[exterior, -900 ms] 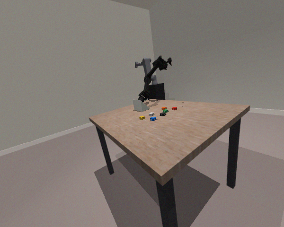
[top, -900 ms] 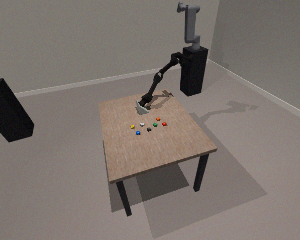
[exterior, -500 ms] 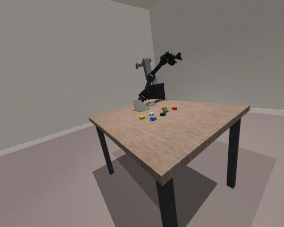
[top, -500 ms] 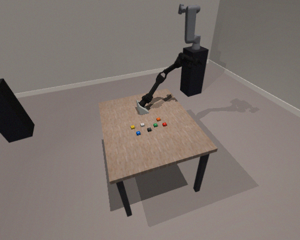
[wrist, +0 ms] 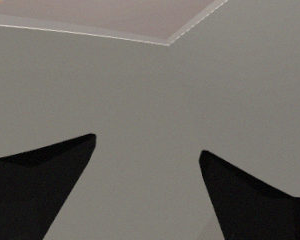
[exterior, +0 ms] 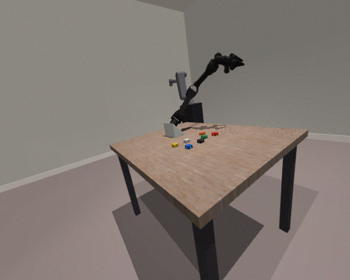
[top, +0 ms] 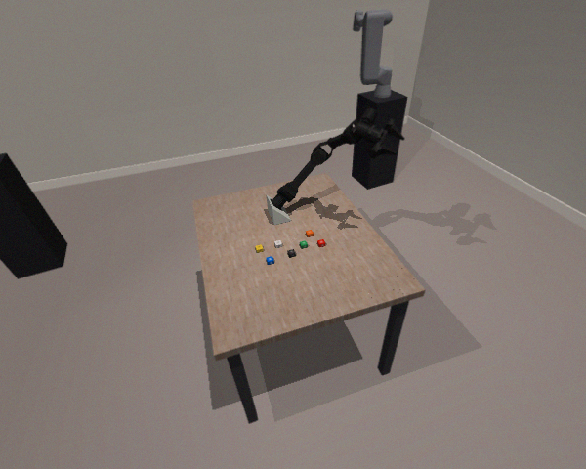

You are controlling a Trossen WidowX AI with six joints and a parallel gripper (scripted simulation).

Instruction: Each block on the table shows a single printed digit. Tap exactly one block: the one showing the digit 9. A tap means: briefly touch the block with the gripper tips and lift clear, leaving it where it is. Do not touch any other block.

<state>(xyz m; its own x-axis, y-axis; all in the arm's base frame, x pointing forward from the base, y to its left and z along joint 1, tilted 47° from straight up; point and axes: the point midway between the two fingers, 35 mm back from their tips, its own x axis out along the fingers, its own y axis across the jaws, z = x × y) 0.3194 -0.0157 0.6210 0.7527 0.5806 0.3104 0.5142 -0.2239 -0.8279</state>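
Now: gripper tip 50 mm past the red block, 350 mm to the left of it and 460 mm above it. Also, from my gripper tip: green block: 80 mm behind, 440 mm to the right, 460 mm below; then black block: 50 mm behind, 520 mm to the right, 460 mm below; then orange block: 150 mm behind, 370 mm to the right, 460 mm below.
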